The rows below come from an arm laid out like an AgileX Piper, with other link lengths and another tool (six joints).
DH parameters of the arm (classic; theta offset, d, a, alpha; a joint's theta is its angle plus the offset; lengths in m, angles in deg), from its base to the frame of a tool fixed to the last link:
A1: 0 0.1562 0 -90
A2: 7.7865 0 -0.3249 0
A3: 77.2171 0 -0.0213 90
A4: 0 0.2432 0 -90
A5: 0 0 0 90
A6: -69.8 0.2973 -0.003 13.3
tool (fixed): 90 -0.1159 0 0
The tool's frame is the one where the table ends.
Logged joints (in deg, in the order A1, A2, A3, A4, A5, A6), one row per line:
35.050 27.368 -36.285 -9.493 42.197 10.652
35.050 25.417 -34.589 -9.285 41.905 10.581
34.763 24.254 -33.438 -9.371 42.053 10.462
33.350 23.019 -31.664 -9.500 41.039 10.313
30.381 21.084 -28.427 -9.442 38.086 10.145
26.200 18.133 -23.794 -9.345 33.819 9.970
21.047 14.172 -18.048 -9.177 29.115 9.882
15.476 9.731 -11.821 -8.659 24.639 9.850
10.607 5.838 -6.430 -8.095 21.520 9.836
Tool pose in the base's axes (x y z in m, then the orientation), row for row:
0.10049 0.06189 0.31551 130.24 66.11 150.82
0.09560 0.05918 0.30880 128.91 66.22 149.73
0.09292 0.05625 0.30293 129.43 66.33 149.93
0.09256 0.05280 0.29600 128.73 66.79 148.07
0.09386 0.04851 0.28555 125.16 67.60 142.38
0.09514 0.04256 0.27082 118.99 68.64 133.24
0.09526 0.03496 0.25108 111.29 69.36 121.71
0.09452 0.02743 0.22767 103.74 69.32 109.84
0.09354 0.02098 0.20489 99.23 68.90 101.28
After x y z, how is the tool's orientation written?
As angles about the fixed x, y, z axes (roll, pitch, yaw), in degrees.
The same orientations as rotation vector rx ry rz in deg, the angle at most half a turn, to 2 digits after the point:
-4.11 106.84 29.16
-4.04 106.38 29.58
-3.94 106.44 29.18
-2.94 105.85 28.27
-0.62 104.11 27.07
2.60 101.33 25.38
6.57 98.07 23.11
10.96 94.89 20.57
14.83 92.66 18.04

